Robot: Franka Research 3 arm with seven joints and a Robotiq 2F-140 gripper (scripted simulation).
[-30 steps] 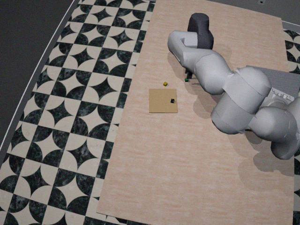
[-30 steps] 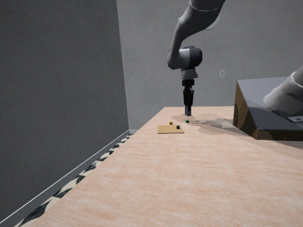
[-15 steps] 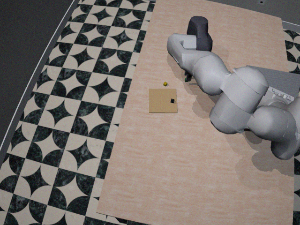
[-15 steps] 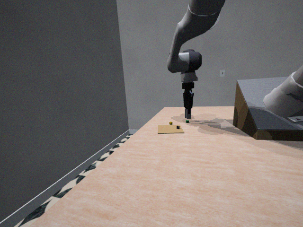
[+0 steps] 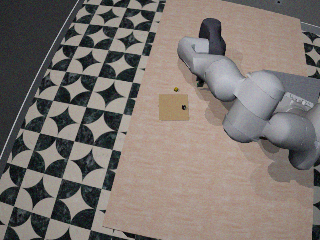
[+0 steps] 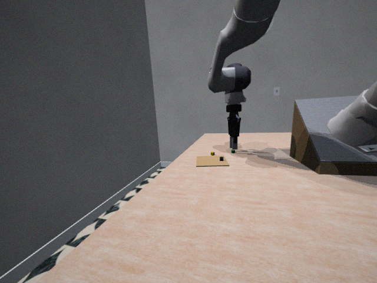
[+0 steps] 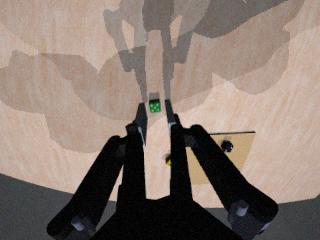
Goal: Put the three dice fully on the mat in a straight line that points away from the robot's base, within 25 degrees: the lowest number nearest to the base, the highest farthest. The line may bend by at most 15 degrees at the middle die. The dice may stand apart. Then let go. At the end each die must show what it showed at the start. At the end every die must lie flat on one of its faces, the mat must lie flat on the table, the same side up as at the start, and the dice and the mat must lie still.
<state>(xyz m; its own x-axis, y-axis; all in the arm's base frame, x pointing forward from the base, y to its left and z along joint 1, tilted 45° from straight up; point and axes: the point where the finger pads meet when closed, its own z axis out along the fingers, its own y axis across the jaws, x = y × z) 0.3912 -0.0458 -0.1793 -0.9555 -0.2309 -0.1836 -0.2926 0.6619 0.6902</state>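
Right now my hand is 5 cm above the green die. The rest, counted from my hand: yellow die: 11 cm ahead, 5 cm to the left, 5 cm below; then tan mat: 11 cm ahead, 14 cm to the left, 6 cm below; then black die: 6 cm ahead, 14 cm to the left, 5 cm below.
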